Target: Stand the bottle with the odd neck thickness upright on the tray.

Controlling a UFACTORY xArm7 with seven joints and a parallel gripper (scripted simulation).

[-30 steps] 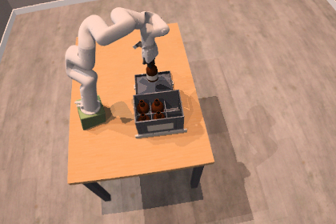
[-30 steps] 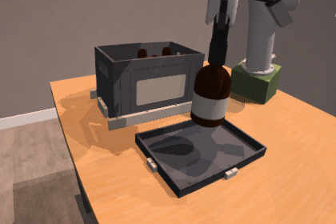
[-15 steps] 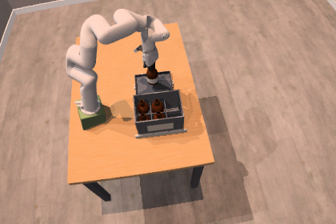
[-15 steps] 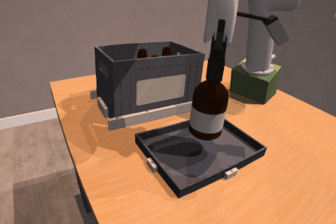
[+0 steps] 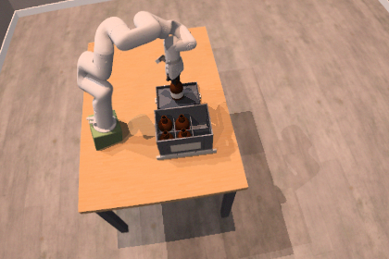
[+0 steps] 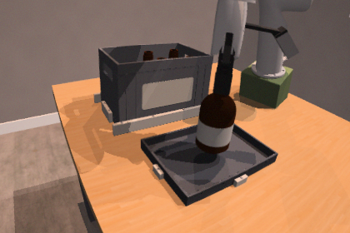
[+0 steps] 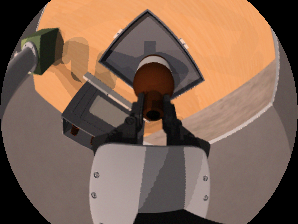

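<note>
The glass bottle lies 70 mm below my hand. From my hand the other things lie so: crate (270 mm to the right, 100 mm below); dark tray (170 mm below).
</note>
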